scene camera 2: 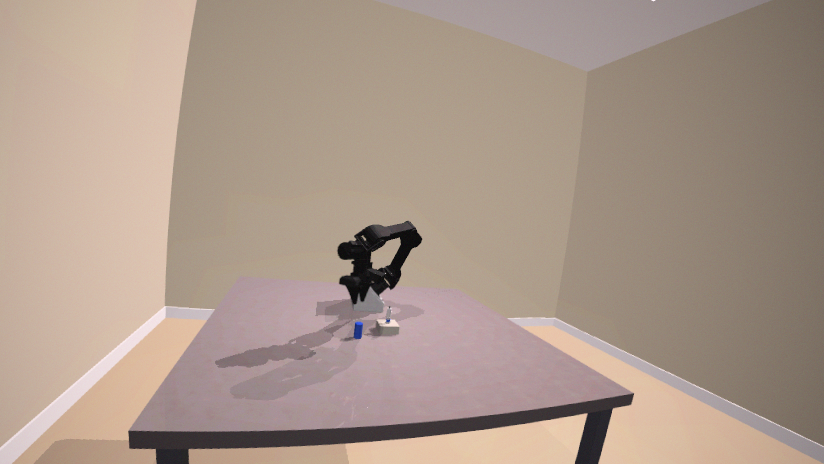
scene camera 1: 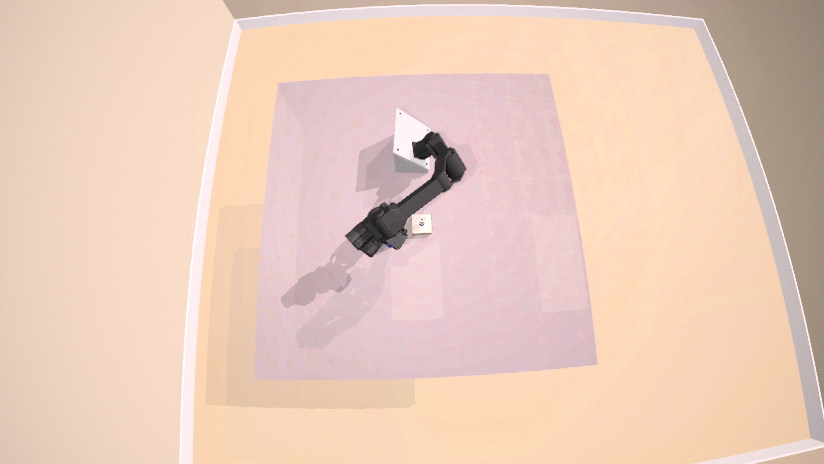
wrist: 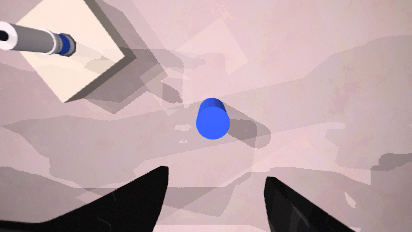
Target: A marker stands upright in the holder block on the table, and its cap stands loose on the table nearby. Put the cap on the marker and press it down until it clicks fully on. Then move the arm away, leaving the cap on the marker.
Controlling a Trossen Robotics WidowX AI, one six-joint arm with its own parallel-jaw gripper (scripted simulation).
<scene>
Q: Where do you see a blue cap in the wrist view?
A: At 212, 122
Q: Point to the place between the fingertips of the gripper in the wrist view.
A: At 216, 179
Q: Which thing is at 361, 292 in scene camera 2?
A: The gripper.
</scene>
